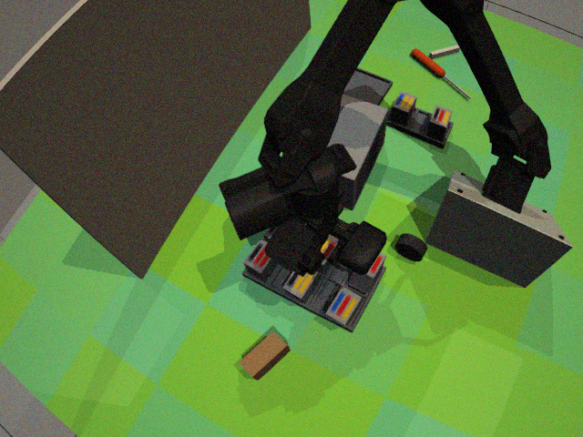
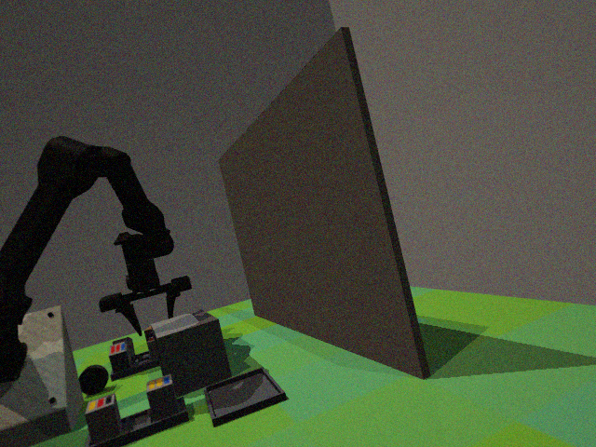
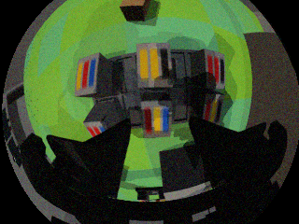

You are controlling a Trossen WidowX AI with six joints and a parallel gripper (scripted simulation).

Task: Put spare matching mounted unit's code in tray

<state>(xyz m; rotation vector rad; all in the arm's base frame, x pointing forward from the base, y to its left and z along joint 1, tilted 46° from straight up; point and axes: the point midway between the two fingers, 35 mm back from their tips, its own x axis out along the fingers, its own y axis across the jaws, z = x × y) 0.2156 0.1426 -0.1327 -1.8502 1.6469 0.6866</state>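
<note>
Now: gripper tip 350 mm to the left of the tray, 130 mm short of it and 60 mm above it. The rest, counted from my gripper tip: mounted unit: 170 mm to the right, 60 mm ahead, 10 mm below; then black puck: 120 mm behind, 90 mm to the right, 40 mm below; then red-striped spare: 70 mm ahead, 60 mm to the left, 20 mm below.
</note>
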